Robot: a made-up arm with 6 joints.
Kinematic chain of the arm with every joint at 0, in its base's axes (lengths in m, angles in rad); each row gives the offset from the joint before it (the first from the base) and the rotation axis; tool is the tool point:
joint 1: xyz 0 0 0.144 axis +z
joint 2: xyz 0 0.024 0 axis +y
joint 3: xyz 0 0 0.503 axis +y
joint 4: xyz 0 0 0.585 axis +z
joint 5: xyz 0 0 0 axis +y
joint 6: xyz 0 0 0.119 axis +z
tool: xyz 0 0 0
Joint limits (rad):
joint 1: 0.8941..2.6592
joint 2: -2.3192..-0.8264
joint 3: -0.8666..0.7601
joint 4: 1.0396..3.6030
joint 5: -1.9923..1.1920
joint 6: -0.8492..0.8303
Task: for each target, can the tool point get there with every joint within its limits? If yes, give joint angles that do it. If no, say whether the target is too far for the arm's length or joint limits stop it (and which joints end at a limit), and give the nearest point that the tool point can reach.
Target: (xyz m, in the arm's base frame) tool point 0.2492 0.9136 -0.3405
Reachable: no: joint limits stop it (at a limit: joint 1, joint 2, joint 3, joint 4) | nearest point 0.2888 -0.0700 -0.7382 | short by 1.062 m
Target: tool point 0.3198 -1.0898 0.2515
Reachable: yes | joints 1.9452 -1.1654 -0.5582 1.4163 0.7126 -0.2359
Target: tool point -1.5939 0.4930 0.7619
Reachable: no: too far | nearest point -0.5686 -0.4931 0.8895 | short by 1.428 m
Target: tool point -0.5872 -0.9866 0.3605
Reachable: yes | joints 1.0535 -1.0830 -0.5227 2.8616 -0.0463 0.2776
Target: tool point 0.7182 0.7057 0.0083
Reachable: no: joint limits stop it (at a limit: joint 1, joint 3, joint 5) | nearest point 0.7941 -0.3242 -0.2311 | short by 1.060 m
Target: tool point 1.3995 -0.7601 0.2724
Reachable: no: too far | nearest point 1.0547 -0.5794 0.2410 | short by 0.391 m
